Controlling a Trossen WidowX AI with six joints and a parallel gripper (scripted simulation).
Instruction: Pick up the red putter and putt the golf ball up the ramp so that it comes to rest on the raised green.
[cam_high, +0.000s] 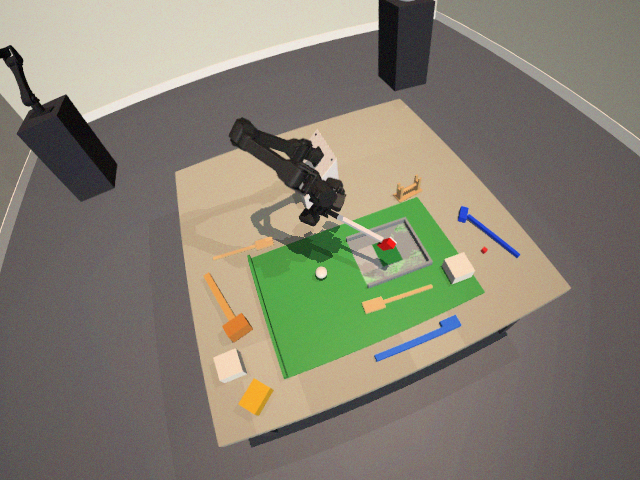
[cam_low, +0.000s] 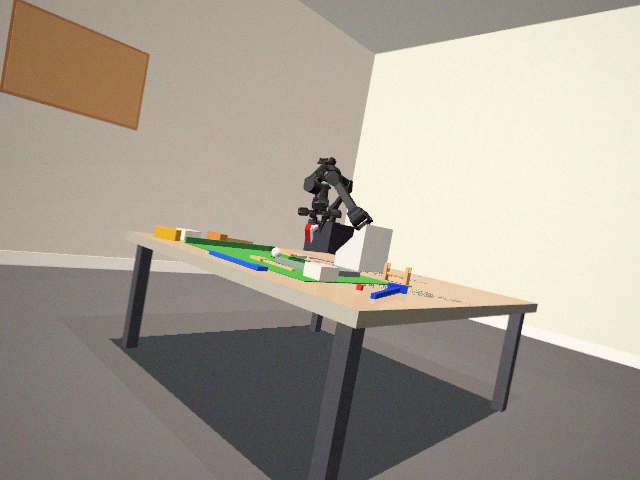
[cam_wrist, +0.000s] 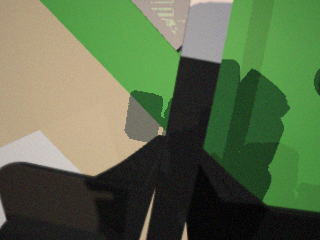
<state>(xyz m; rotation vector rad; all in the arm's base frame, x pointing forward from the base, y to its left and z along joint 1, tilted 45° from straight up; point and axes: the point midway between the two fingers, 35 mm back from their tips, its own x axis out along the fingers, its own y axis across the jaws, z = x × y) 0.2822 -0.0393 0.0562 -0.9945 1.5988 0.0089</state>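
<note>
The red putter lies 9 cm ahead of my gripper tip, 7 cm to the left of it and 1 cm above it. From my gripper tip the other things lie so: small wooden rack 38 cm to the left, 11 cm below, 8 cm behind; white golf ball 14 cm ahead, 12 cm below, 9 cm to the right; green mat 20 cm ahead, 14 cm below, 4 cm to the left.
</note>
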